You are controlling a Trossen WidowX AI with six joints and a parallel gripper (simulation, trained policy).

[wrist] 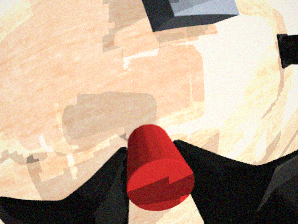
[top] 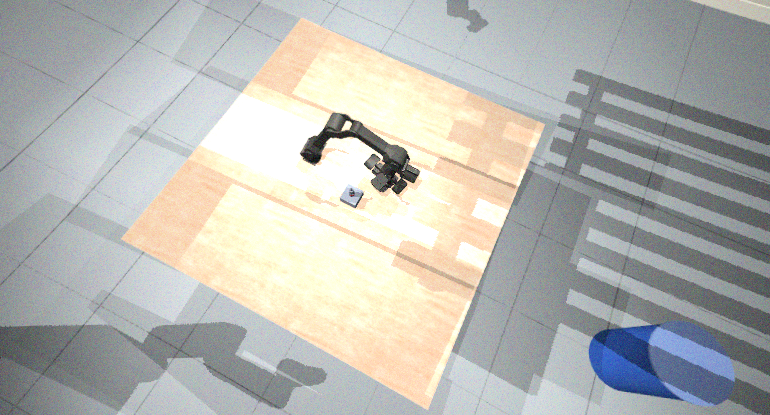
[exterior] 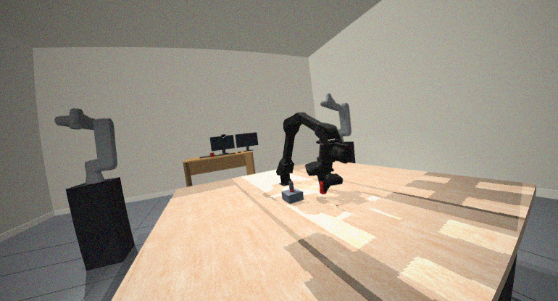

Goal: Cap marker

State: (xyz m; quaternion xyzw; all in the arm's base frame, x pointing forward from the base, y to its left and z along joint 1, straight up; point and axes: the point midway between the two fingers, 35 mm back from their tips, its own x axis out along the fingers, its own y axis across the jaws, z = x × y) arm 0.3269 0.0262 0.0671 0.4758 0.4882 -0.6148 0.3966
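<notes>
The grey holder block lies 80 mm behind my gripper tip, 110 mm to the right of it and 20 mm below it. From my gripper tip the other things lie so: red cap: 10 mm above.
</notes>
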